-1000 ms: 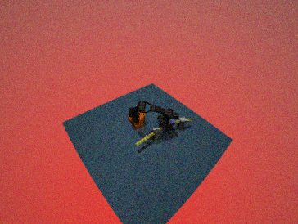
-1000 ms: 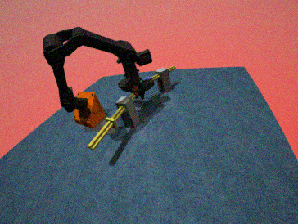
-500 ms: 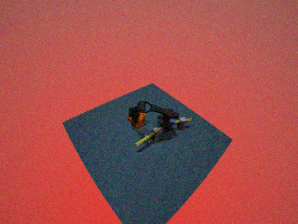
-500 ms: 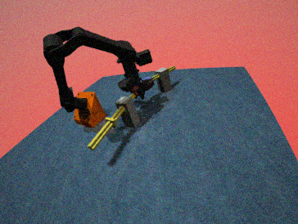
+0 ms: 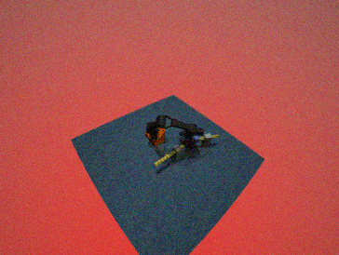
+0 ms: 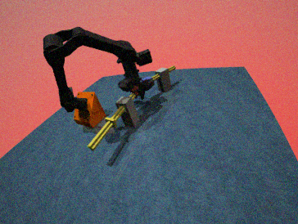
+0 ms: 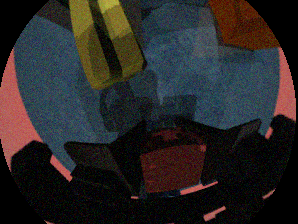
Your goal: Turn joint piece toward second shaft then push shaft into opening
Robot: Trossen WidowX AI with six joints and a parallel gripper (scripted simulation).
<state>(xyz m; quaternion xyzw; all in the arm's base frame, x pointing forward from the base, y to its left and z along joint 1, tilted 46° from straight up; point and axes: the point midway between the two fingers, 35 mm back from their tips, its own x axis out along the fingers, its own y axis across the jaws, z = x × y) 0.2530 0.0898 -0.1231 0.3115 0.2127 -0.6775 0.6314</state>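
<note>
The red square joint piece lies 10 mm to the left of my gripper tip and 40 mm above it.
</note>
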